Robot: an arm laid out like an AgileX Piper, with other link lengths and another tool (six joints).
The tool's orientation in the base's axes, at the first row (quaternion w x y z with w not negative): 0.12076, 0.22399, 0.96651, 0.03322
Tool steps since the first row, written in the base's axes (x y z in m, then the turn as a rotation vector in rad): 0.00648, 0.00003, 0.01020, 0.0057, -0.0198, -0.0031; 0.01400, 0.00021, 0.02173, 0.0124, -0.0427, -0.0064; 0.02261, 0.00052, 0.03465, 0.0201, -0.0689, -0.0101; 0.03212, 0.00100, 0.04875, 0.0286, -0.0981, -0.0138; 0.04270, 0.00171, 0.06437, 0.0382, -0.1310, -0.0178; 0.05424, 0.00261, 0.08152, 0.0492, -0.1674, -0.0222; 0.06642, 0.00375, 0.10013, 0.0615, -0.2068, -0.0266; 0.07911, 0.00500, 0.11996, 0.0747, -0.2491, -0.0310; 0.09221, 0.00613, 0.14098, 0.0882, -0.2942, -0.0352; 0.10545, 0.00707, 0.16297, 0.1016, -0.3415, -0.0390
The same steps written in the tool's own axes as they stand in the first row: -0.00786, 0.00399, -0.00827, -0.0130, -0.0157, 0.0042; -0.01684, 0.00871, -0.01757, -0.0282, -0.0338, 0.0088; -0.02703, 0.01417, -0.02794, -0.0457, -0.0545, 0.0141; -0.03817, 0.02031, -0.03923, -0.0651, -0.0775, 0.0195; -0.05048, 0.02730, -0.05173, -0.0871, -0.1034, 0.0254; -0.06388, 0.03504, -0.06547, -0.1118, -0.1320, 0.0320; -0.07805, 0.04344, -0.08046, -0.1389, -0.1626, 0.0389; -0.09288, 0.05230, -0.09650, -0.1681, -0.1955, 0.0461; -0.10838, 0.06137, -0.11360, -0.1988, -0.2307, 0.0530; -0.12429, 0.07044, -0.13160, -0.2305, -0.2679, 0.0596
